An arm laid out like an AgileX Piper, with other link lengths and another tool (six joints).
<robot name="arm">
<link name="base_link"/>
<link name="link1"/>
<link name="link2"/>
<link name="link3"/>
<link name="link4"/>
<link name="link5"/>
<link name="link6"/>
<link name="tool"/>
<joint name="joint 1" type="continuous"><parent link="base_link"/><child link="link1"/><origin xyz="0 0 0.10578"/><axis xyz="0 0 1"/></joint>
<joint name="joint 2" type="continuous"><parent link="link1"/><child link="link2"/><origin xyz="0 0 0"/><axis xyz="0 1 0"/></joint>
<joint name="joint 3" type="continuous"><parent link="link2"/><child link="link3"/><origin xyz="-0.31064 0 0.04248"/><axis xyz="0 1 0"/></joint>
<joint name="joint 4" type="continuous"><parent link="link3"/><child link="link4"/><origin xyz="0.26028 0 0.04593"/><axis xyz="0.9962 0 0.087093"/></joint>
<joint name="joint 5" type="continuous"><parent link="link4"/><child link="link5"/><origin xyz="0 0 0"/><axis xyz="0 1 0"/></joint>
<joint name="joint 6" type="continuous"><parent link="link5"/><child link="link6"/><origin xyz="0.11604 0 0.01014"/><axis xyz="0.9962 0 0.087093"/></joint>
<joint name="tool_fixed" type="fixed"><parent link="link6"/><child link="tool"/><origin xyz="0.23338 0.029 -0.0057" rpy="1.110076 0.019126 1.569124"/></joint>
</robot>
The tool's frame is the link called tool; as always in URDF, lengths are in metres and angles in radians. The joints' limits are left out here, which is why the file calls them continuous.
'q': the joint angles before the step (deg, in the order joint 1, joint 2, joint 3, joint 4, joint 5, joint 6). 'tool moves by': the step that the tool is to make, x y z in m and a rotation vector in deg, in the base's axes. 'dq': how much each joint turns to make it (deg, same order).
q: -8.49, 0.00, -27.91, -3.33, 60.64, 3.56
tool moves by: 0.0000, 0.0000, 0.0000, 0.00, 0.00, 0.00
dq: 0.00, 0.00, 0.00, 0.00, 0.00, 0.00
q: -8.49, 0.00, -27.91, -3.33, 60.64, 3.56
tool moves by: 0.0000, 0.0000, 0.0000, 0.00, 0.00, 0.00
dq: 0.00, 0.00, 0.00, 0.00, 0.00, 0.00
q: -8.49, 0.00, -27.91, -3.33, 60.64, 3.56
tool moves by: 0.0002, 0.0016, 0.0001, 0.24, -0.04, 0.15
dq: -0.03, 0.00, -0.01, 0.31, 0.00, -0.02
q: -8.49, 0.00, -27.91, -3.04, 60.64, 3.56
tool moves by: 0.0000, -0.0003, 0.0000, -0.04, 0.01, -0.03
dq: 0.00, 0.01, 0.00, -0.06, -0.01, 0.01
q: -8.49, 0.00, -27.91, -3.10, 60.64, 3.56
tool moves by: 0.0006, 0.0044, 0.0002, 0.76, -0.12, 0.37
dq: -0.02, 0.00, 0.01, 0.81, -0.01, 0.10
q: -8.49, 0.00, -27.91, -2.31, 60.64, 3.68
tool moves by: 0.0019, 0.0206, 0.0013, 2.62, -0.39, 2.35
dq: 0.02, 0.00, 0.00, 3.78, 0.00, -0.60
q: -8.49, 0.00, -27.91, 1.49, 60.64, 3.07
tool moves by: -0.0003, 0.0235, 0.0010, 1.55, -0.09, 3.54
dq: -0.02, 0.01, -0.09, 4.43, 0.36, -2.44
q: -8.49, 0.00, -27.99, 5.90, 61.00, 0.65
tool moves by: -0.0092, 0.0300, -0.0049, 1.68, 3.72, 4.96
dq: -0.03, 3.22, -2.04, 5.26, 3.26, -3.57
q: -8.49, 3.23, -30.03, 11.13, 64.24, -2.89
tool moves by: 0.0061, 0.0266, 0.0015, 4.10, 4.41, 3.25
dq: 0.03, 7.72, -1.77, 5.21, -0.67, -1.53
